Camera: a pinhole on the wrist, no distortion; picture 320 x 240 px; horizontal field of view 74.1 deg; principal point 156.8 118.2 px. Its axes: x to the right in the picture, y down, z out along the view. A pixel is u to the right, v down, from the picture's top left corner.
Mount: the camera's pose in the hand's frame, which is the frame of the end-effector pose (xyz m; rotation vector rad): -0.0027 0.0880 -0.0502 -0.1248 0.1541 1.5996
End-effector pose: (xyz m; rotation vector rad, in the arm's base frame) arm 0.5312 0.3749 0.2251 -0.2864 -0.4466 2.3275
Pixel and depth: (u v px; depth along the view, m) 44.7 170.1 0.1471
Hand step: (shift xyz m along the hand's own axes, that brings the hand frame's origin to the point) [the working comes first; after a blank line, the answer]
In the camera's frame: -0.0778 0.0360 0.1471

-0.0337 0.0362 0.1090
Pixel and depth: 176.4 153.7 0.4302
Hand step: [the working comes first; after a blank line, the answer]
In the camera's frame: 0.0398 0.0721 0.4302

-0.0694 0.2006 0.3678
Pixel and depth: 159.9 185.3 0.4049
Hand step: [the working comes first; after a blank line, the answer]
In the camera's frame: 0.0059 0.1282 0.4049

-0.1247 0.1611 0.3500
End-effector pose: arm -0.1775 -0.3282 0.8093 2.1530 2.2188 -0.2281
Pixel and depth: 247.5 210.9 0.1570
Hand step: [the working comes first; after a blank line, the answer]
In the camera's frame: 0.0672 0.0687 0.1570

-0.0712 0.1796 0.0940
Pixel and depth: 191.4 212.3 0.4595
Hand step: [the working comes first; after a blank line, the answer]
In the camera's frame: 0.0750 0.2040 0.4595

-0.2020 0.2363 0.3933
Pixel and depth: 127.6 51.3 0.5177
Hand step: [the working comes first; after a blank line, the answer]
In the camera's frame: -0.0713 -0.1634 0.5177

0.1711 0.1142 0.4684
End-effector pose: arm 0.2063 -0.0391 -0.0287 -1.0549 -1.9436 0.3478
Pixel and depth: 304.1 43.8 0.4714
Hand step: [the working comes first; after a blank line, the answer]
In the camera's frame: 0.3276 -0.1655 0.4714

0.1586 0.4986 0.3527
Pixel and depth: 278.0 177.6 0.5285
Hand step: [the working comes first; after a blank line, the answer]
In the camera's frame: 0.3022 0.1481 0.5285

-0.1530 0.4738 0.4201
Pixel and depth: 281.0 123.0 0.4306
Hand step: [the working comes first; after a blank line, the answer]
In the camera's frame: 0.2523 0.0098 0.4306

-0.0145 0.4118 0.3295
